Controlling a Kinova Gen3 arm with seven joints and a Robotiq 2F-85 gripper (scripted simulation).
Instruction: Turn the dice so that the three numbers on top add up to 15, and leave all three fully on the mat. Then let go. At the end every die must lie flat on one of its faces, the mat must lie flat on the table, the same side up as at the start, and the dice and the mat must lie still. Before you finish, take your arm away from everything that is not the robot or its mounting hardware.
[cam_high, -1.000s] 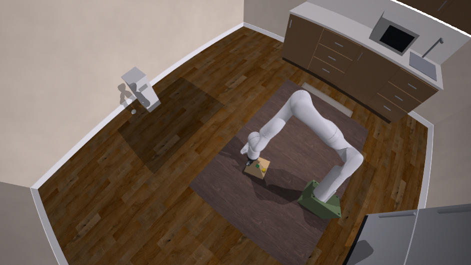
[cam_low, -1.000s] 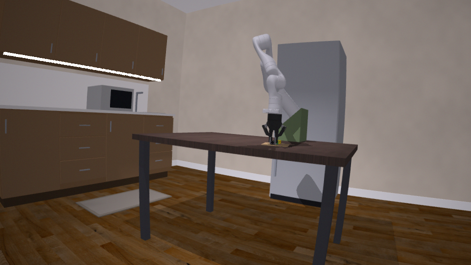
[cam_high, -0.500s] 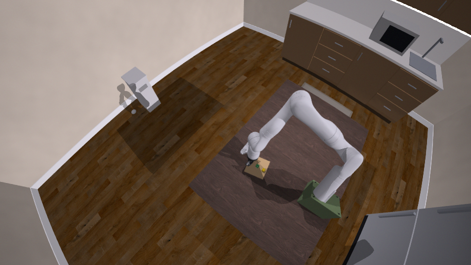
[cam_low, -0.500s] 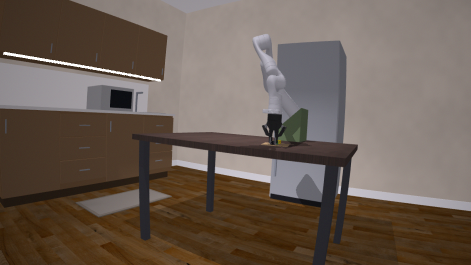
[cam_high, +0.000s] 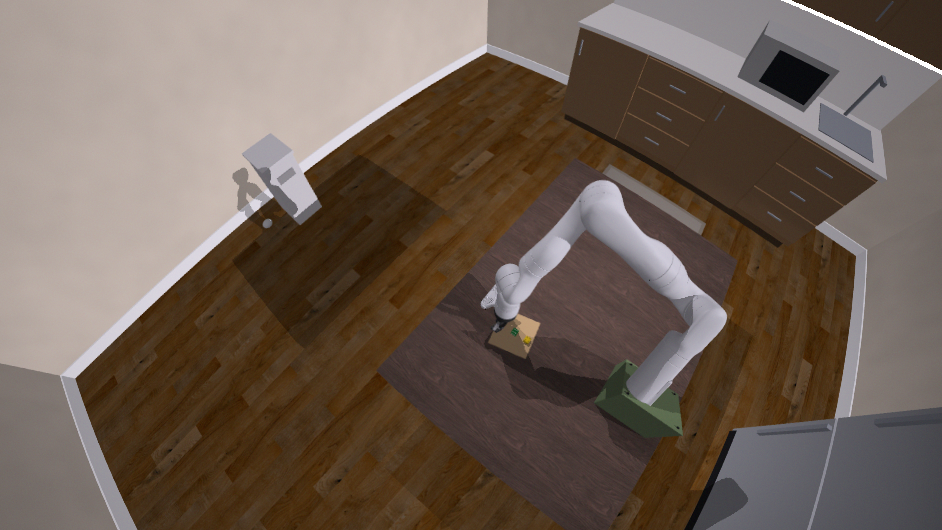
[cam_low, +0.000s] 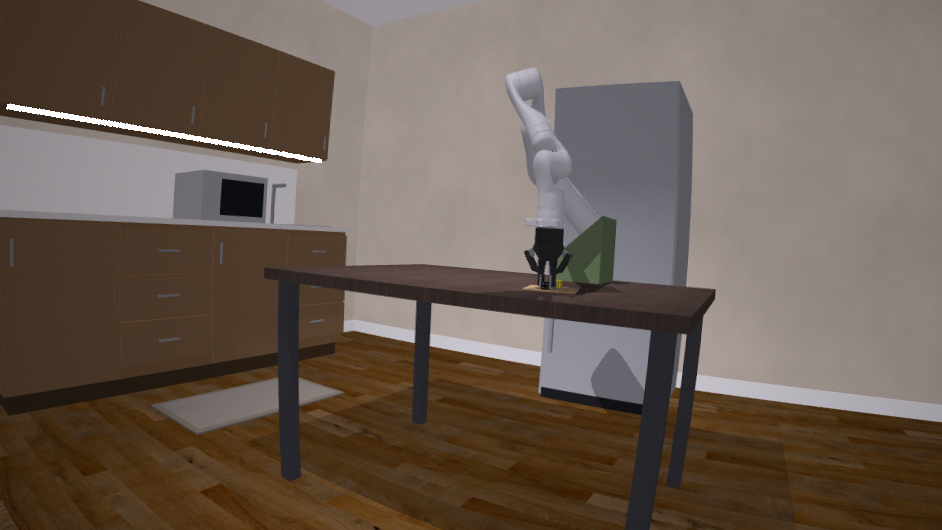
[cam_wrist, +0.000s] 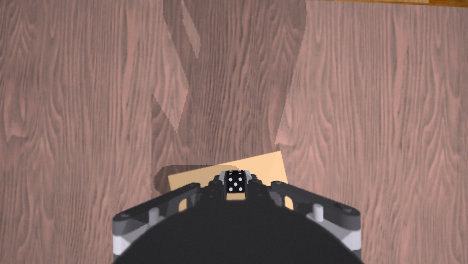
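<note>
Now: the black die 10 mm below my hand. The rest, counted from my hand: yellow die: 100 mm behind, 10 mm to the right, 10 mm below; green die: 50 mm behind, 10 mm to the right, 10 mm below; tan mat: 50 mm behind, 10 mm to the right, 20 mm below.
</note>
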